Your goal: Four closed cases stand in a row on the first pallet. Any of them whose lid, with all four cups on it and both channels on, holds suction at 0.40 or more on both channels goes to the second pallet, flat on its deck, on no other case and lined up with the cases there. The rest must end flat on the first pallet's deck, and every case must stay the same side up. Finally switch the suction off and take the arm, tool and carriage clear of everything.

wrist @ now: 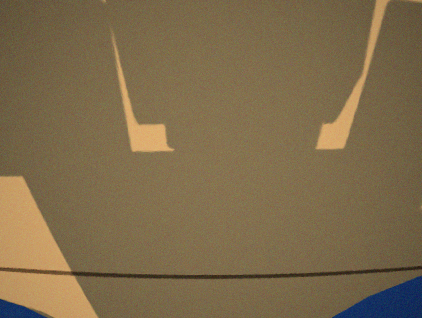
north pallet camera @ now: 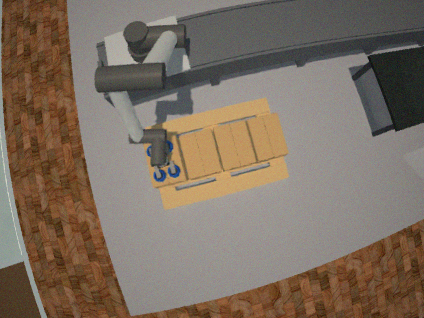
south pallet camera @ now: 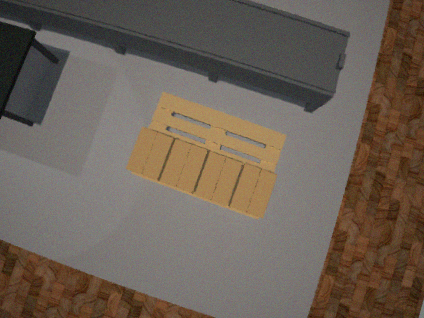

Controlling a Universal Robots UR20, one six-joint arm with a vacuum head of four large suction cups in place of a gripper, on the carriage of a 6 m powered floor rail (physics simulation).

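Places are measured from the arm's base along level axes (x left, y back, z up), in metres.
Pixels of known places: hand, tool point: (wrist: 197, 219); arm's base, link origin: (north pallet camera: 144, 51).
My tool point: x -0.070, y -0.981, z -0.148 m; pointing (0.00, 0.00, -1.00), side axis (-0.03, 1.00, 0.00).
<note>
Ahead of a thing's pixels: the offset from my tool point to its top centre. "*": to the spot under its first point. Level surfaces: height alone.
In the north pallet camera view four closed cases @(dy -0.001, dx +0.003, dz +0.022 m) (north pallet camera: 176, 156) @(dy -0.005, dx +0.307, dz -0.064 m) (north pallet camera: 200, 154) @(dy -0.012, dx +0.609, dz -0.064 m) (north pallet camera: 234, 145) @(dy -0.019, dx +0.913, dz -0.064 m) (north pallet camera: 268, 136) stand in a row on the first pallet (north pallet camera: 225, 187). My vacuum head (north pallet camera: 163, 160) is over the left end case, its four blue cups at or just above the lid; contact is not clear. The wrist view shows a shadowed lid @(* dy +0.007, dx -0.026, dz +0.022 m) (wrist: 225, 210) with a dark seam and parts of two blue cups (wrist: 395, 302) at the bottom corners. Whether suction is on does not show. In the south pallet camera view several cases (south pallet camera: 183, 166) stand side by side along the second pallet's (south pallet camera: 225, 120) near side.
The floor rail (north pallet camera: 300, 25) (south pallet camera: 200, 35) runs behind both pallets. The carriage (north pallet camera: 112, 50) stands at its left end in the north view. A dark table @(dz +0.108 m) (north pallet camera: 405, 90) (south pallet camera: 12, 65) stands beyond the row's right end there and left of the second pallet in the south view.
</note>
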